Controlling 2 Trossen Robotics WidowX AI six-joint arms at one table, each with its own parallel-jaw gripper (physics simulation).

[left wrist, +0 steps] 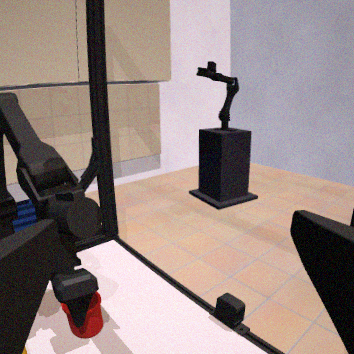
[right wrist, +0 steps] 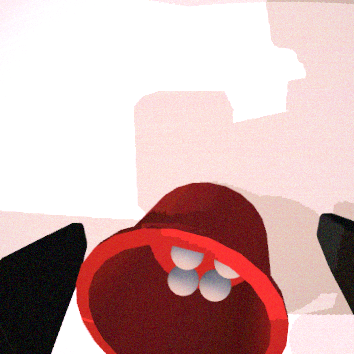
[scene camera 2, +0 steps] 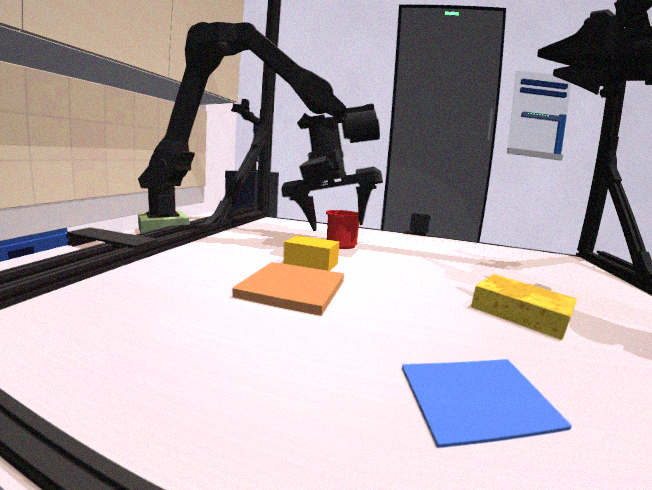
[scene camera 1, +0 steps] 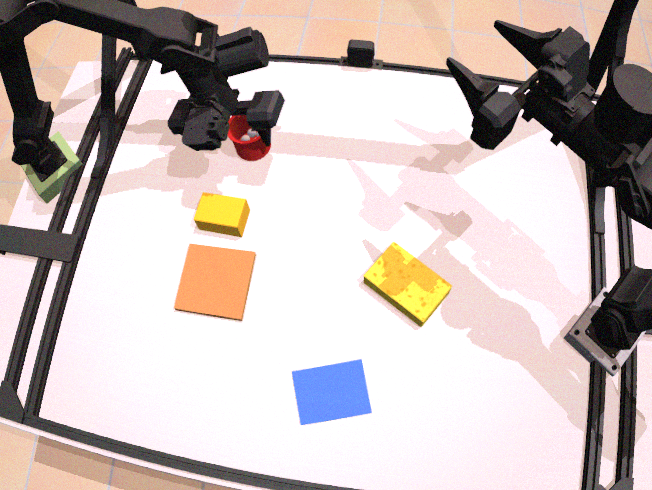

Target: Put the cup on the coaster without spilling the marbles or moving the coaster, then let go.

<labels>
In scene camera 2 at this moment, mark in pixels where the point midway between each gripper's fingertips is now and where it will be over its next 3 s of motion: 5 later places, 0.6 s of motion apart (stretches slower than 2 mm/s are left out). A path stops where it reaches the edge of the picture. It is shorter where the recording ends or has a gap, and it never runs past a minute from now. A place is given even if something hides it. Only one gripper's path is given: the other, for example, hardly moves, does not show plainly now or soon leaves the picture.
My right gripper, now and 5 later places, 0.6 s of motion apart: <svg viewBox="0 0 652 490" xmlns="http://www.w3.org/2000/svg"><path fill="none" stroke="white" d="M337 228L340 235L332 227L329 201L319 206L304 219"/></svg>
</labels>
